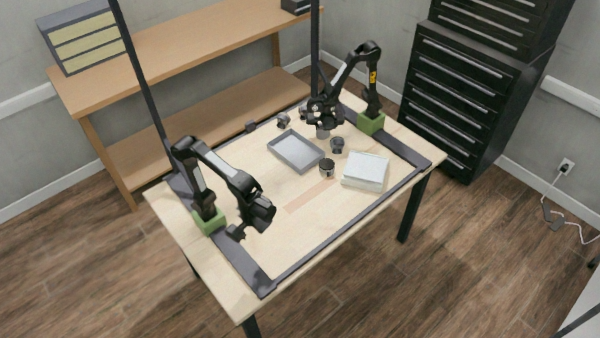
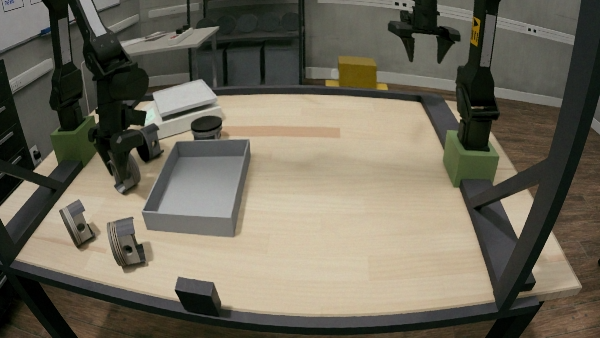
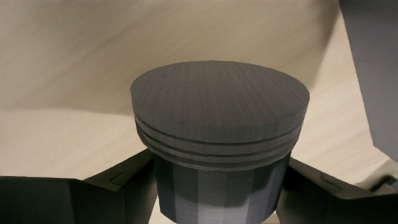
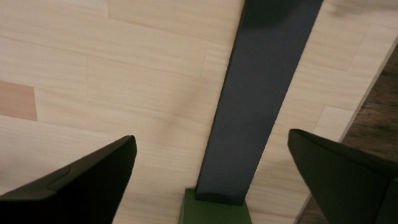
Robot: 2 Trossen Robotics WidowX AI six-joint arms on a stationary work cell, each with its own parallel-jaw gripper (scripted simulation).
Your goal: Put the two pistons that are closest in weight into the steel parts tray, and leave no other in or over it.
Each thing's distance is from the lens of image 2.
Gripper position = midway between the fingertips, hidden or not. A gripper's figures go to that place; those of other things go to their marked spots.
my left gripper [image 2: 117, 178]: 0.79 m
my right gripper [image 2: 425, 62]: 0.96 m
steel parts tray [image 2: 199, 178]: 0.77 m
